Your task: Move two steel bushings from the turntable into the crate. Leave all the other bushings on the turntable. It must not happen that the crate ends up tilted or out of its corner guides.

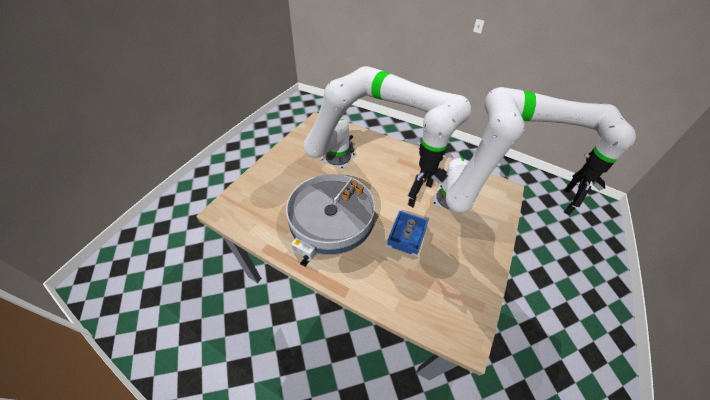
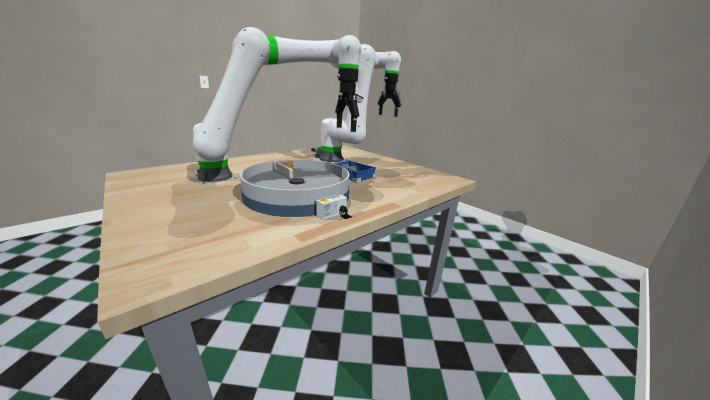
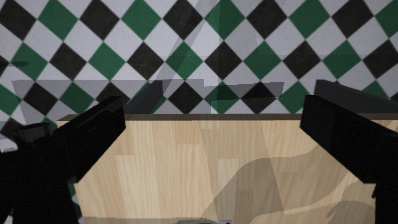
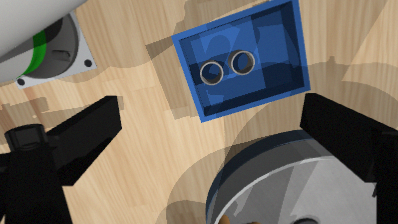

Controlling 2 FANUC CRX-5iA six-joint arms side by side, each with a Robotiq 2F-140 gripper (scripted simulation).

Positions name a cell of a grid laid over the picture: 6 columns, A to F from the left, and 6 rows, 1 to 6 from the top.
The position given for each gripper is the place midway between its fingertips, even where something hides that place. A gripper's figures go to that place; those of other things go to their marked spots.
Labels:
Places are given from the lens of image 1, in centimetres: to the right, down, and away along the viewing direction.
left gripper (image 1: E4): 95, 1, 114
blue crate (image 1: D4): 20, 19, 131

